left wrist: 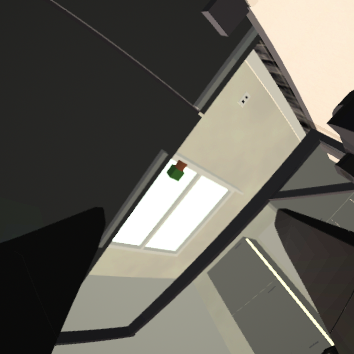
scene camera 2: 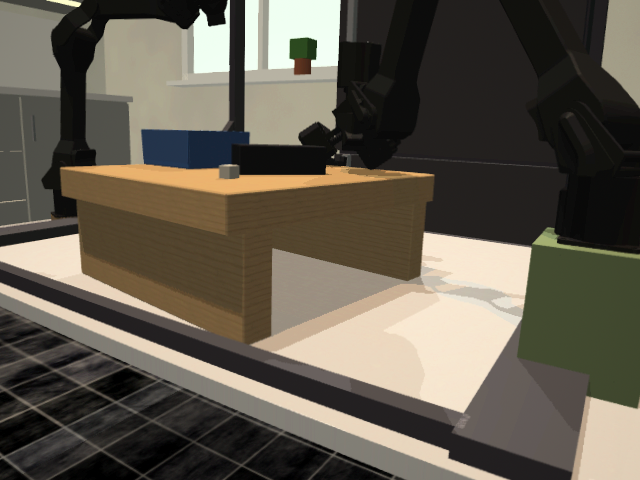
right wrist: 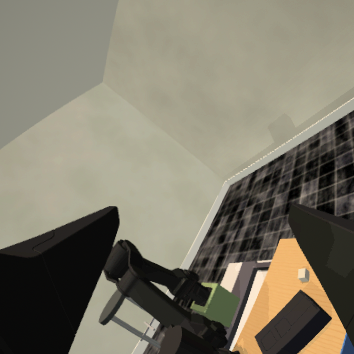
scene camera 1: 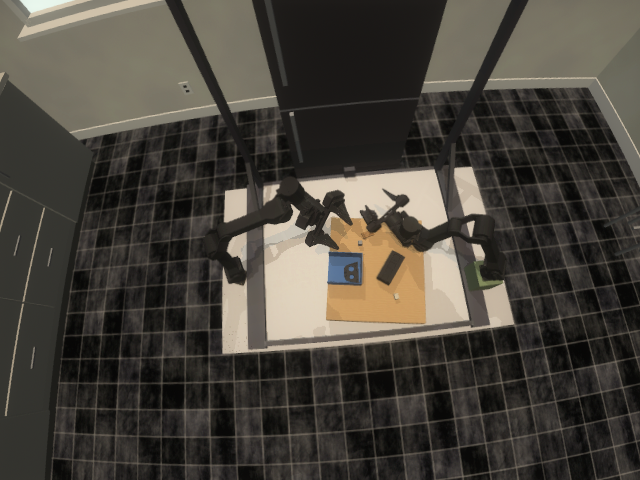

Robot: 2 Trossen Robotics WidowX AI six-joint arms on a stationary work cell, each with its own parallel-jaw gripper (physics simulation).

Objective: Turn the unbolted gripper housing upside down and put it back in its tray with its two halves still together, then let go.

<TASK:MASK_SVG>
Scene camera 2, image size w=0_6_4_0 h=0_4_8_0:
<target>my left gripper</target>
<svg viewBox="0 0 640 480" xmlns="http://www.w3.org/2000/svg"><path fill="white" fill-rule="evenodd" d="M356 152L369 170L373 170L389 160L397 152L397 146L401 144L401 141L367 138L366 151ZM315 122L300 132L298 139L302 145L326 147L327 160L338 152L335 144L342 141L342 134L335 138L334 136L341 132L338 127L330 131L320 122Z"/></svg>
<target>black rectangular block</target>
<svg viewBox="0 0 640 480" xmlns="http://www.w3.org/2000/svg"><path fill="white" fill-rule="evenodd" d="M232 144L232 165L240 165L240 175L326 174L327 148L323 146Z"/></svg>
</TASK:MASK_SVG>
